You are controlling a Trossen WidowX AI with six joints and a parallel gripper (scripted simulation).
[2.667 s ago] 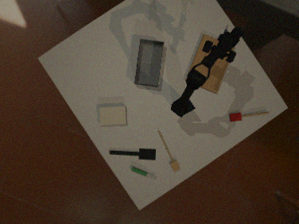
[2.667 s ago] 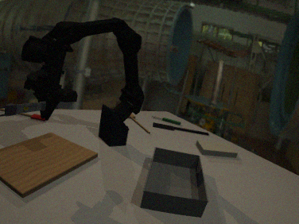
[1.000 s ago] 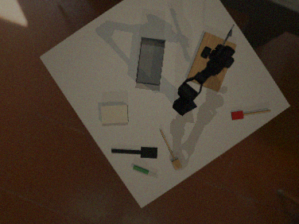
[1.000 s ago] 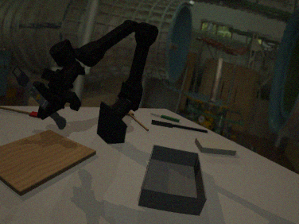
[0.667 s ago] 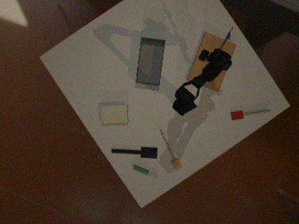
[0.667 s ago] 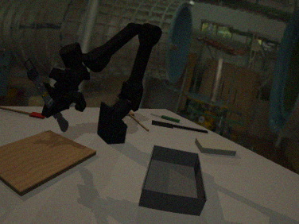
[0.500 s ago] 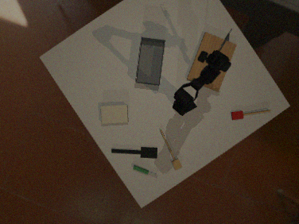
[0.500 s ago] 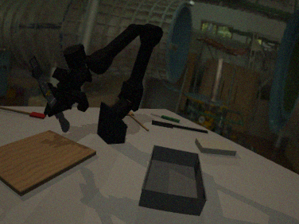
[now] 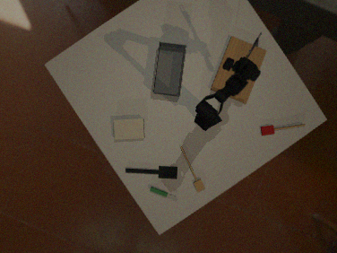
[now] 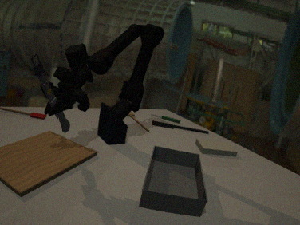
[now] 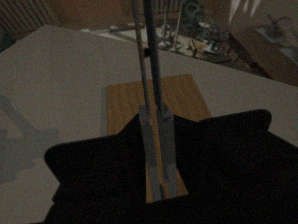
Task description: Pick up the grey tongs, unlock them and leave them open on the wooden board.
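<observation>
Now: gripper tip 3 cm past the wooden board, 2 cm to the left of it and 15 cm above it. Round my gripper tip: black spatula: 20 cm behind, 78 cm to the left, 15 cm below; then cream block: 11 cm ahead, 74 cm to the left, 14 cm below; then grey roasting tin: 24 cm ahead, 32 cm to the left, 13 cm below.
</observation>
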